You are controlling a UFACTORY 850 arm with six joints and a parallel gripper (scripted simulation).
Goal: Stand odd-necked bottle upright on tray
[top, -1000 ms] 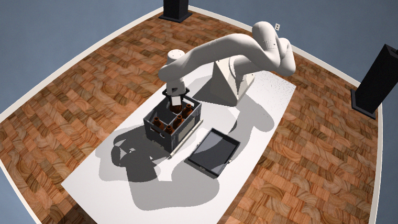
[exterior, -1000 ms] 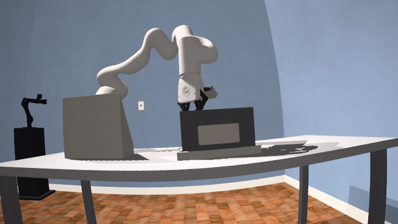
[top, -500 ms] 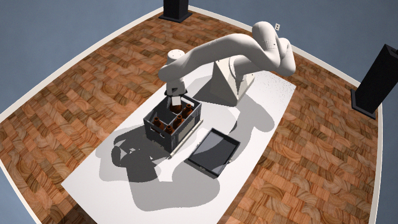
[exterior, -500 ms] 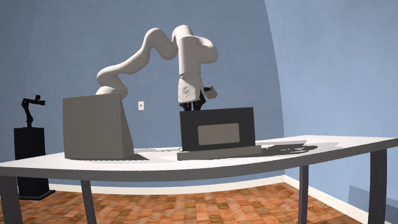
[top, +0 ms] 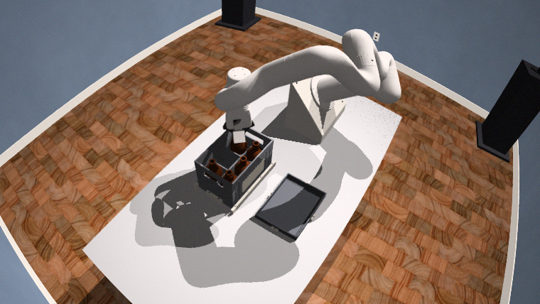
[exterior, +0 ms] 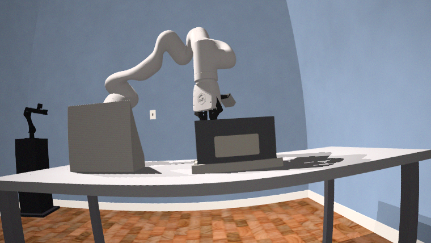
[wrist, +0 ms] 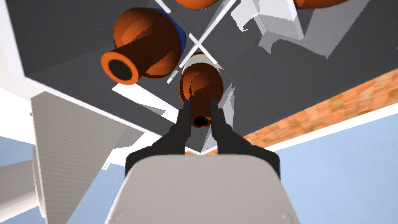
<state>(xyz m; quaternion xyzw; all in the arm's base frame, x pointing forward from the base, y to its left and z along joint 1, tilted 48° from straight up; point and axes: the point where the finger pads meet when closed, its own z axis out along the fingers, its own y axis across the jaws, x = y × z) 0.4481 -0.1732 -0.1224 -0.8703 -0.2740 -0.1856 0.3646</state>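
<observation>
My gripper is now 90 mm short of the dark grey crate, 40 mm to the right of it and 70 mm above it. From my hand the other things lie so: dark tray: 110 mm ahead, 310 mm to the left, 150 mm below; then bottle: 190 mm ahead, 70 mm to the left, 70 mm below.
</observation>
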